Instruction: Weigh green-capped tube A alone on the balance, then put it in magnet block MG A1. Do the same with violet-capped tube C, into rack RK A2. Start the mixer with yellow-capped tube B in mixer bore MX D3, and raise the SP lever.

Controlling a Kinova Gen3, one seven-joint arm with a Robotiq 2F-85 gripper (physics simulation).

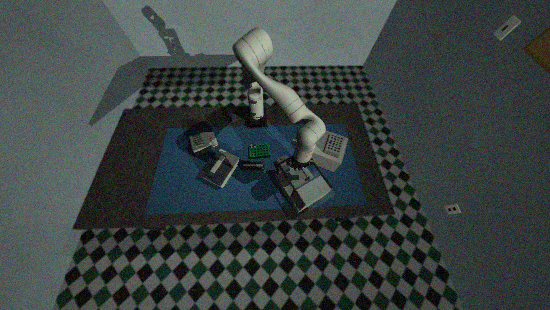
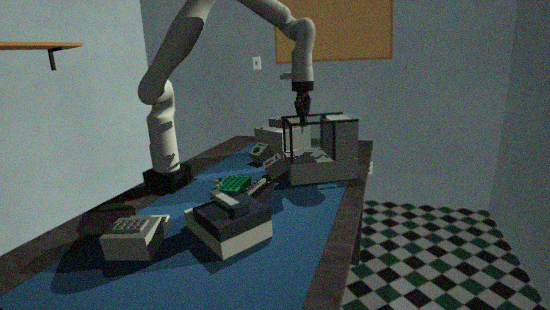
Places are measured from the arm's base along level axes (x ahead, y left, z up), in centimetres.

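Pixels of known places: gripper, fingertip midpoint: [image 1: 297,168] [image 2: 303,126]; arm's base, link origin: [image 1: 256,114] [image 2: 167,168].
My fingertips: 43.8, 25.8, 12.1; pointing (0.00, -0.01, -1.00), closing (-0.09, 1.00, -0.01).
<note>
For each thing: its top centre in the pictures, then the offset to it from my fingertips, as dx, dy, dz. "*": a spot on its surface instead.
- green rack, top centre: [image 2: 231,182] [image 1: 259,150] -17.8, -21.8, -15.4
- yellow cap, top centre: [image 2: 216,180] [image 1: 251,145] -19.7, -27.0, -13.0
- small violet spot, surface spot: [image 1: 331,142] * -17.2, +19.3, -0.1
- pale block, surface spot: [image 1: 334,159] * -9.1, +21.7, -4.9
- dark-topped device, top centre: [image 2: 222,194] [image 1: 217,162] -4.4, -43.6, -8.2
- pale box with a hole grid, top centre: [image 2: 135,218] [image 1: 202,139] -21.0, -57.5, -11.4
- dark narrow block, top centre: [image 2: 255,184] [image 1: 253,164] -6.6, -24.4, -13.6
My gripper [image 1: 300,167] [image 2: 302,116] points down at the top of the balance's draft shield and is shut on a slim tube; its cap colour cannot be made out. The balance [image 1: 315,191] [image 2: 325,173] has a dark-edged frame and a pale housing. A green rack [image 1: 259,151] [image 2: 236,183] lies mid-mat, with a yellow cap [image 1: 251,145] [image 2: 218,180] at its corner. A small violet spot [image 1: 331,142] shows on the pale block [image 1: 334,159] at the right; whether it is a cap is unclear. The mixer and SP lever cannot be told apart for certain.
A dark-topped device [image 1: 218,171] [image 2: 245,220] and a pale box with a hole grid [image 1: 202,142] [image 2: 126,245] stand at the left. A dark narrow block [image 1: 253,166] lies before the green rack. Small tilted boxes [image 2: 262,153] stand beside the balance.
</note>
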